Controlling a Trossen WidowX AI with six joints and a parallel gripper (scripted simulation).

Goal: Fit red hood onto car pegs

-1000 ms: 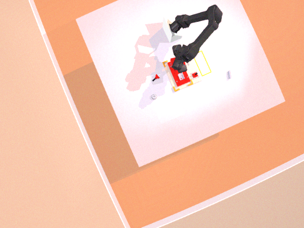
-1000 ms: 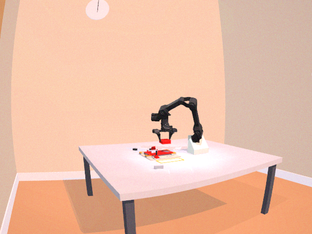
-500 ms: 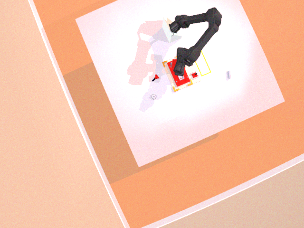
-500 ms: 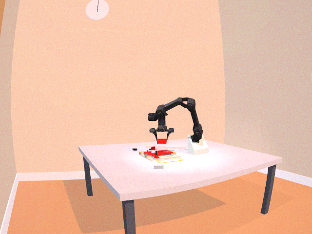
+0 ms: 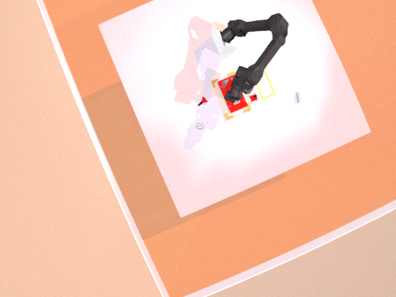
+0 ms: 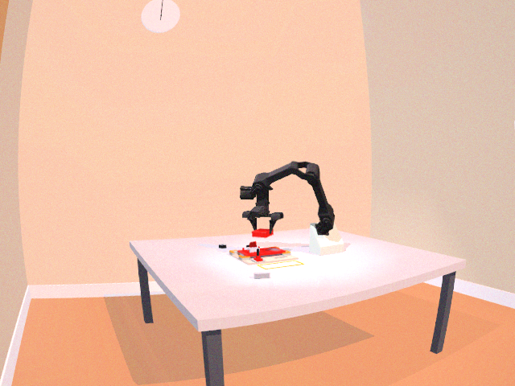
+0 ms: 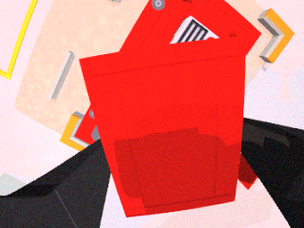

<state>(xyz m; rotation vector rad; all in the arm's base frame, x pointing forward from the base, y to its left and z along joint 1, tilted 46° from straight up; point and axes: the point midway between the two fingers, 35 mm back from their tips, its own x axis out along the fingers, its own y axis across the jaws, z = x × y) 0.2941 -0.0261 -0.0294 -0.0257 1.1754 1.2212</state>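
Now: gripper tip 8 cm above the grey engine block, 5 cm short of it and 1 cm to the right of it. The rest, counted from my gripper tip: hood: 1 cm above; then black wheel: 23 cm to the right, 13 cm ahead, 10 cm below.
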